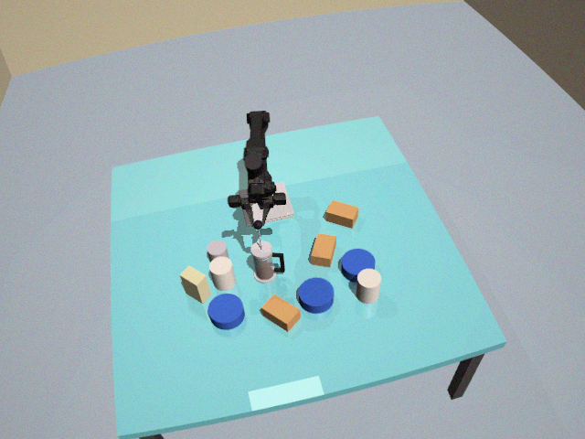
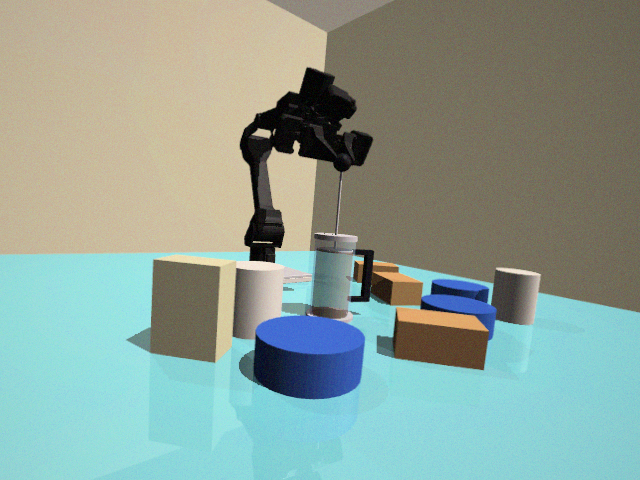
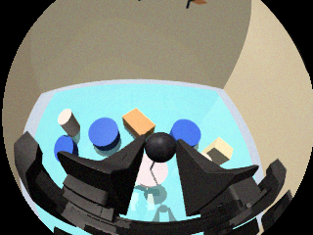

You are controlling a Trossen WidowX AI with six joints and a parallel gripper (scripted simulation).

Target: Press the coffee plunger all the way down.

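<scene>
The glass coffee press lies 130 mm below my gripper tip and 20 mm to the left of it. The rest, counted from my gripper tip: beige block (250 mm to the right, 210 mm below, 20 mm behind).
</scene>
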